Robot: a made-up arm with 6 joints.
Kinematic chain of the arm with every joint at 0, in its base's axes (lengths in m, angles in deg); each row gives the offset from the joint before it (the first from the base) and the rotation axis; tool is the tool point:
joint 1: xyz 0 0 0.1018 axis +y
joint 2: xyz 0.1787 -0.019 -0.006 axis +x
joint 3: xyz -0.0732 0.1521 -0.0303 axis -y
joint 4: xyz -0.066 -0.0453 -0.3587 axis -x
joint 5: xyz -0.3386 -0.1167 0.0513 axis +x
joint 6: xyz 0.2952 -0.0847 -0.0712 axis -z
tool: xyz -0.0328 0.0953 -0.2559
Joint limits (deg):
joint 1: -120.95..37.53
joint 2: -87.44..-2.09
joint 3: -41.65..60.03
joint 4: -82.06..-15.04
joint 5: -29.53..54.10
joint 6: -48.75..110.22
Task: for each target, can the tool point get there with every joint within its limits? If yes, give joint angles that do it. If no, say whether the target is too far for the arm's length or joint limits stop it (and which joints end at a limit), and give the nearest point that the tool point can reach.
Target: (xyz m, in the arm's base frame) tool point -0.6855 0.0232 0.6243
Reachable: no: joint limits stop it (at a limit: joint 1, joint 2, joint 3, joint 4, joint 5, joint 6) | nearest point -0.4746 -0.3816 0.5760 | short by 0.459 m
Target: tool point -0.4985 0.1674 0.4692
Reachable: no: joint limits stop it (at a limit: joint 1, joint 2, joint 3, joint 4, joint 6) | nearest point -0.4783 0.2376 0.1054 | short by 0.371 m
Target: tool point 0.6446 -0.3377 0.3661
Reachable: yes | joints -98.55 -38.92 17.24 -46.48 -13.73 -3.31
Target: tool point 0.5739 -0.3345 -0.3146
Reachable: yes | joints -23.73 -44.64 31.72 -48.20 -10.98 17.07
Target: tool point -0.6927 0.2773 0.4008
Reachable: no: joint limits stop it (at a limit: joint 1, joint 2, joint 3, joint 6) | nearest point -0.6304 0.2693 0.0755 | short by 0.331 m
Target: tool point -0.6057 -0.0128 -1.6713
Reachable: no: too far | nearest point -0.2271 -0.0163 -0.7175 | short by 1.026 m
